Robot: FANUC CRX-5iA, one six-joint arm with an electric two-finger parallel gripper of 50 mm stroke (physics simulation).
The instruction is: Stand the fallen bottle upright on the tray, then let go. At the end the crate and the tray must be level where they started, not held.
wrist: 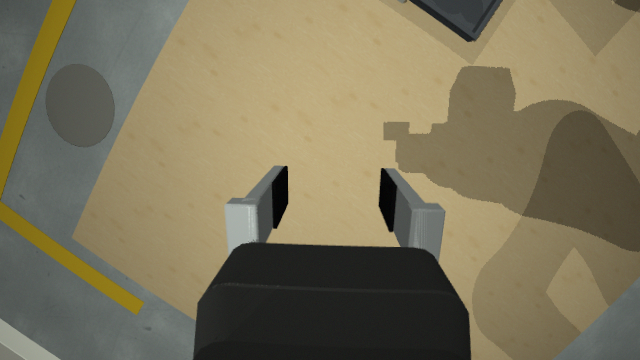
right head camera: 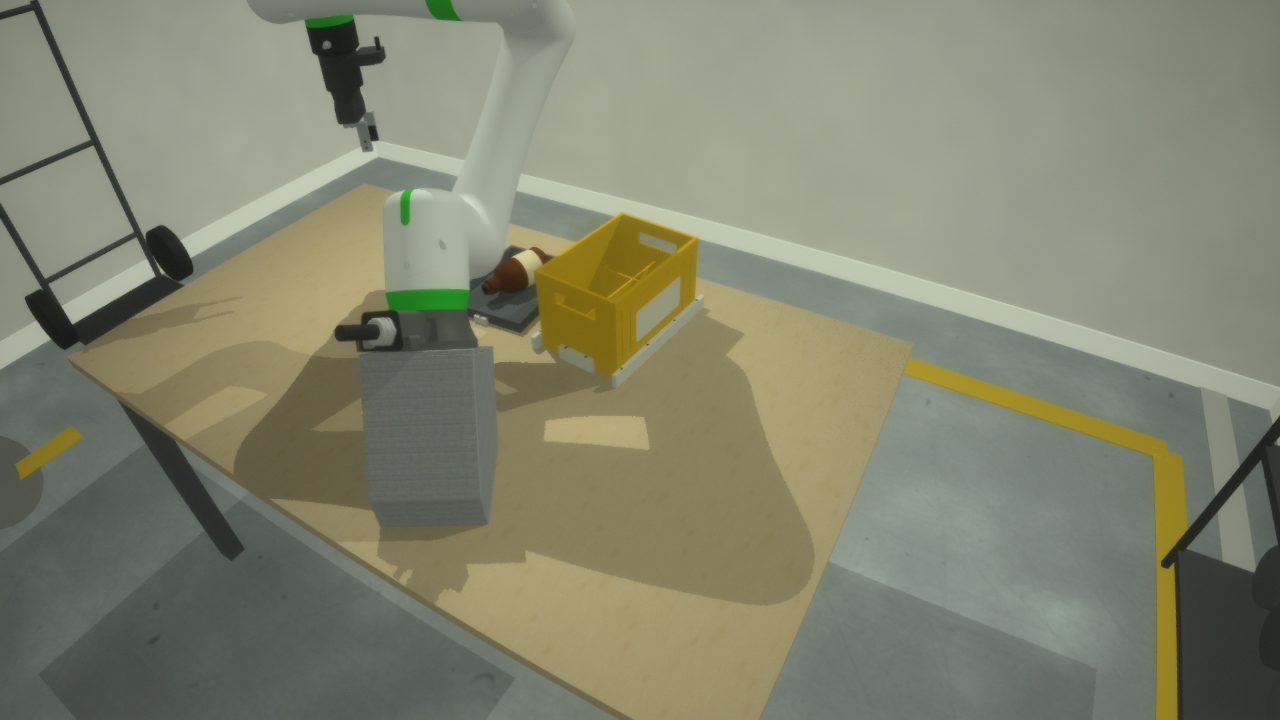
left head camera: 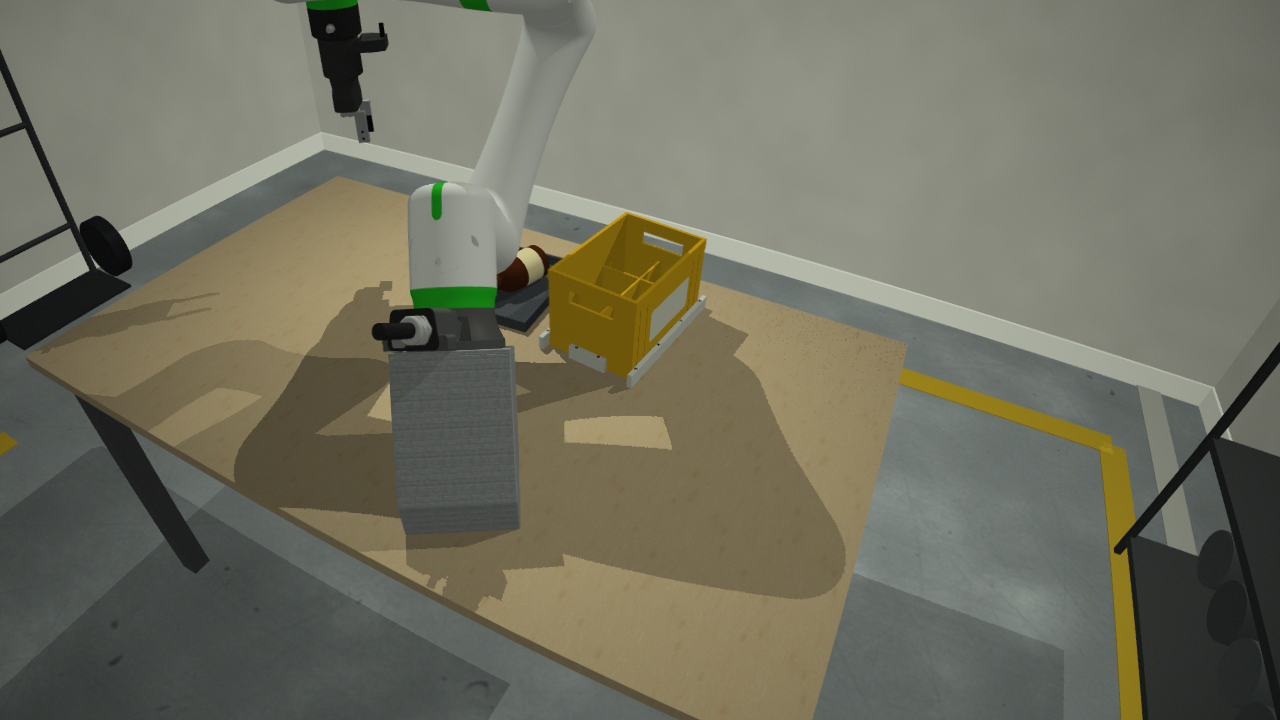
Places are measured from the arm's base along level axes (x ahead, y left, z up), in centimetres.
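Where they show: gripper, fingertip midpoint: [wrist: 333, 186] [right head camera: 371, 145] [left head camera: 366, 136]; arm's base, origin of the base link: [right head camera: 430, 349] [left head camera: 456, 349].
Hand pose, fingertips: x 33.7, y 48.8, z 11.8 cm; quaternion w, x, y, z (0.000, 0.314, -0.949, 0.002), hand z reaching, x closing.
Observation:
Each offset is from my fingertips to the top centre of the thing. Level surfaces: height alone.
A brown bottle with a cream label {dy -30.9, dx +6.0, dz -22.5 cm} [left head camera: 529, 266] [right head camera: 512, 274] lies on its side on the dark tray {dy -30.8, dx +6.1, dz -27.9 cm} [left head camera: 522, 315] [right head camera: 508, 315], its neck toward the robot base in the right head view. In the left head view the arm hides the neck. A corner of the tray [wrist: 470, 34] shows at the top of the wrist view. The yellow crate {dy -57.9, dx +6.8, dz -12.9 cm} [left head camera: 590, 308] [right head camera: 580, 308] stands upright right beside the tray. My gripper [left head camera: 363, 136] [right head camera: 367, 143] [wrist: 333, 186] is open and empty, high above the table's far left part, well away from bottle and tray.
The wooden table {dz -30.5 cm} [left head camera: 716, 644] [right head camera: 662, 662] carries the grey robot pedestal [left head camera: 454, 438] [right head camera: 427, 438]. Pale rails {dy -67.8, dx +6.2, dz -27.4 cm} [left head camera: 666, 344] [right head camera: 657, 344] lie along the crate's base. My arm's white link [left head camera: 537, 98] [right head camera: 514, 107] rises near the tray. A hand truck [left head camera: 67, 308] [right head camera: 129, 308] stands left of the table.

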